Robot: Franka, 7 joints.
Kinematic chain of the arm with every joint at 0, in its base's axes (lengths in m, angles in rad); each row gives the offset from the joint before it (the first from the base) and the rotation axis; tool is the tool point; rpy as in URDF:
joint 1: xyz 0 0 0.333 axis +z
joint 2: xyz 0 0 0 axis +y
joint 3: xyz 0 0 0.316 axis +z
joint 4: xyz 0.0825 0 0 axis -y
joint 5: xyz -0.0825 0 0.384 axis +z
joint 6: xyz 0 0 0 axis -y
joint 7: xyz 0.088 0 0 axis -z
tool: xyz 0 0 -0.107 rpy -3.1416 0 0
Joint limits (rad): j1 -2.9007..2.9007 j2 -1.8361..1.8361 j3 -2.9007..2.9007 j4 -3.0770..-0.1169 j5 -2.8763..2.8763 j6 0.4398..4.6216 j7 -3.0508..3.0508
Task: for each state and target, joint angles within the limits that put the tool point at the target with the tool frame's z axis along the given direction. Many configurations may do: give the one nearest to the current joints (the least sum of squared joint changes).
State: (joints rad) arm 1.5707 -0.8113 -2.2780 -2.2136 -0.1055 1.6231 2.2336
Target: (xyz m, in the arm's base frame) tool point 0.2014 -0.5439 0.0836 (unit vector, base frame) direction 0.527 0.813 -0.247
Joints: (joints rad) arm 1.1941 -1.1660 -2.4172 -1.5644 0.2429 1.5810 2.2336
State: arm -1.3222 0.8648 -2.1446 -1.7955 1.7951 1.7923 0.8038
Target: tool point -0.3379 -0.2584 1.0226 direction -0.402 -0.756 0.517
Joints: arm -1.2498 0.6602 -2.2576 -1.1187 2.3721 2.3220 0.8038
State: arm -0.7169 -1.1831 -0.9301 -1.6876 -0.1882 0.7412 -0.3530
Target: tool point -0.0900 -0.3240 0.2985 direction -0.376 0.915 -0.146
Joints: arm 0.0449 -1.3020 -1.5604 -2.2529 -0.5385 0.4432 -0.3530
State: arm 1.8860 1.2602 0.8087 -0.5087 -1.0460 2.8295 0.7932
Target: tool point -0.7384 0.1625 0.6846 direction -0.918 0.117 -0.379
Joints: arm 2.3733 0.8242 1.1172 -0.8996 -0.9960 2.5616 0.7932
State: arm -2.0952 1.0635 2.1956 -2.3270 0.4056 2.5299 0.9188
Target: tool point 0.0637 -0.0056 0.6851 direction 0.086 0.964 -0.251
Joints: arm -2.2108 1.8361 2.8995 -2.6707 0.4286 1.9753 0.9188
